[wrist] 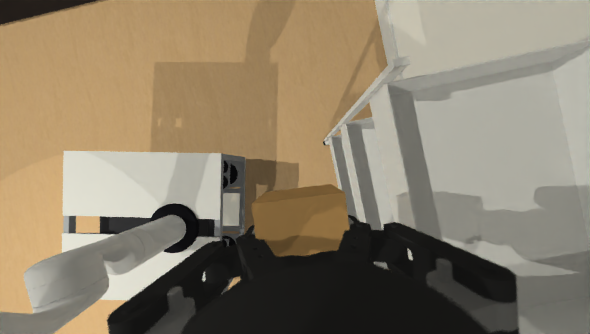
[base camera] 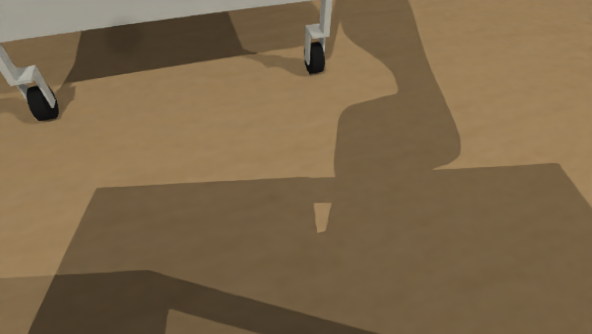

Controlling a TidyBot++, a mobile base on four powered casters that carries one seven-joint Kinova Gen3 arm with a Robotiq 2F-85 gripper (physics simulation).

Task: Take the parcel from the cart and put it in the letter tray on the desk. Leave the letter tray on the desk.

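Pixels of known places: gripper, fingertip midpoint: (wrist: 302, 225); arm's base at its link origin: (wrist: 172, 228).
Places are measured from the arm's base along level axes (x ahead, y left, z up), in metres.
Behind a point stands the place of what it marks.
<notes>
My gripper (wrist: 302, 225) @(x 0.417, y 0.160, z 0.465 m) is shut on the parcel (wrist: 300, 215) @(x 0.415, y 0.181, z 0.514 m), a brown box at the lower middle of the wrist view, with a black finger on each side of it. The grey-white cart (base camera: 50, 15) @(x 0.555, y 0.265, z -0.242 m) (wrist: 387, 130) @(x 0.553, y 0.271, z 0.310 m) shows at the top left of the base view, where part of a side panel and two black casters are seen. In the wrist view it is to the right of the parcel, with its tray walls and a post. The parcel is outside the cart's tray walls as seen there. The desk and the letter tray cannot be made out in either view.
My white base (wrist: 125, 172) @(x -0.173, y 0.180, z -0.014 m) and pale arm link (wrist: 140, 240) @(x 0.038, y 0.028, z 0.174 m) are at the left of the wrist view. A pale surface (wrist: 500, 25) @(x 0.906, y 0.571, z 0.127 m) is beyond the cart at the upper right. A dark edge (wrist: 35, 9) @(x -0.992, y 1.011, z -0.366 m) is at the upper left. Shadows lie on the wooden floor (base camera: 200, 120) @(x 0.527, y 0.108, z -0.397 m).
</notes>
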